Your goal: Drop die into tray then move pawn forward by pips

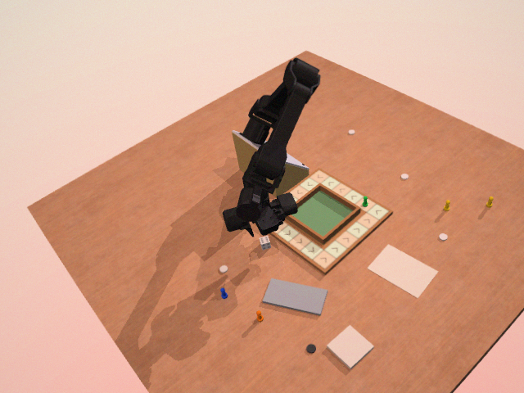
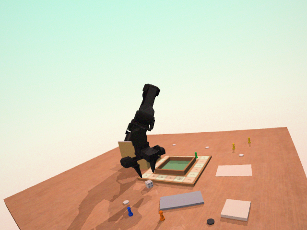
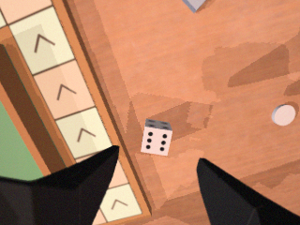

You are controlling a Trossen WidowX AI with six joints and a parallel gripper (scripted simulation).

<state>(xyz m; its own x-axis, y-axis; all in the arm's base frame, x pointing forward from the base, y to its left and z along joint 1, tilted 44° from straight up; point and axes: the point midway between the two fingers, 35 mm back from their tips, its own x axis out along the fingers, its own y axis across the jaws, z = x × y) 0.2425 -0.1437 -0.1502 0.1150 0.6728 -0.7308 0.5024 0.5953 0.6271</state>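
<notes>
Now: the white die 50 mm below my gripper tip. Also, from my gripper tip: blue pawn: 190 mm to the right, 40 mm below, 30 mm ahead; then green dice tray: 180 mm to the left, 50 mm below, 50 mm ahead; then grey slab: 170 mm ahead, 70 mm to the right, 50 mm below.
</notes>
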